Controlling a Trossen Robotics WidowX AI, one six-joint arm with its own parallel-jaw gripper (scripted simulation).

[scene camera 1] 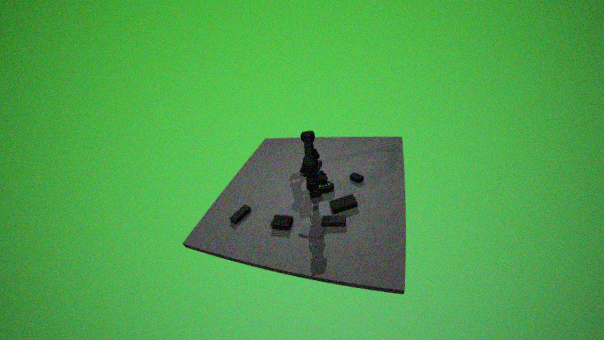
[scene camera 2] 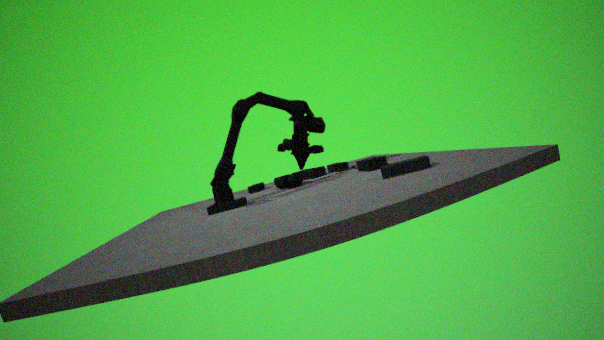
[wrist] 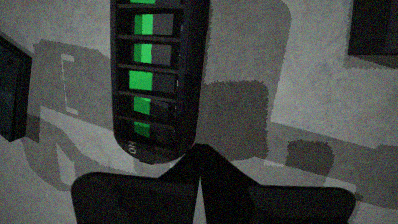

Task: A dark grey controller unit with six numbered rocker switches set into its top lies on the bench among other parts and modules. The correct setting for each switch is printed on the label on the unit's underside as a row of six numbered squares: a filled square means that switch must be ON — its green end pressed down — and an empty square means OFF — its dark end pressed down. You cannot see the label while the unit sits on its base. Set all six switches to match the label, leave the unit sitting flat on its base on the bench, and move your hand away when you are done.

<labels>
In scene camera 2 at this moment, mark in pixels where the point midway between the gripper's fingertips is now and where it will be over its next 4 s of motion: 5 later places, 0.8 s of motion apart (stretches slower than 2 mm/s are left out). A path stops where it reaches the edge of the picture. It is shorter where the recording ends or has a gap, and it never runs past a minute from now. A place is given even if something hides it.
My gripper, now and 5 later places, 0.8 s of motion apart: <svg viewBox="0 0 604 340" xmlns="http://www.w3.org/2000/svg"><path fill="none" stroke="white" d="M301 169L288 169L270 176L277 167L280 174L281 180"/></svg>
</labels>
